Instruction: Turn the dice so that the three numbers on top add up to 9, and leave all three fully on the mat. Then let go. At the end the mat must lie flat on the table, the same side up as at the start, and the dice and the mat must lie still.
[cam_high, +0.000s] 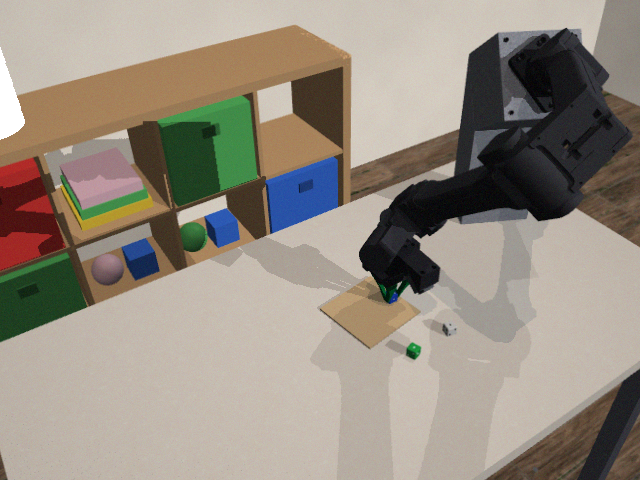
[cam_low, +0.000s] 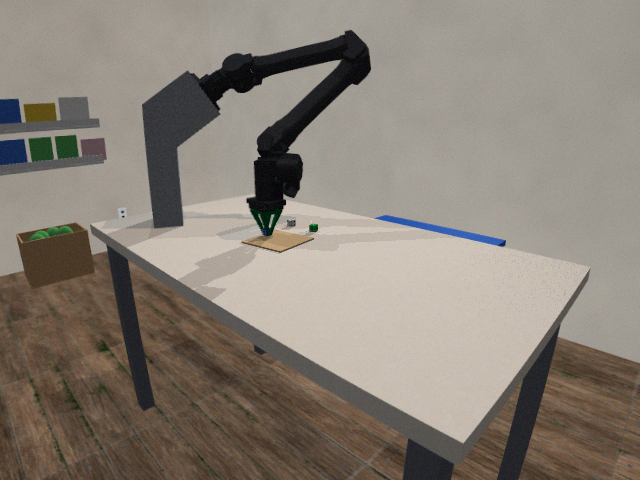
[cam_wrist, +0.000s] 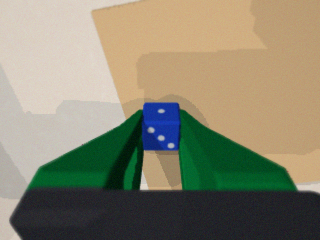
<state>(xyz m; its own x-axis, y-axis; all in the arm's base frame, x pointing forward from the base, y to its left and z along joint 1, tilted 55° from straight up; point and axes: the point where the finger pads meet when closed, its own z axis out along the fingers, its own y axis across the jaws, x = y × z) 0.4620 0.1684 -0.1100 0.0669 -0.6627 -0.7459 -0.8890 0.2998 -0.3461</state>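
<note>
Now: hand right at the blue die. From my hand the other things lie so: tan mat (50 mm ahead, 10 mm below); green die (40 mm ahead, 140 mm to the left, 10 mm below); white die (50 mm behind, 120 mm to the left, 10 mm below).
</note>
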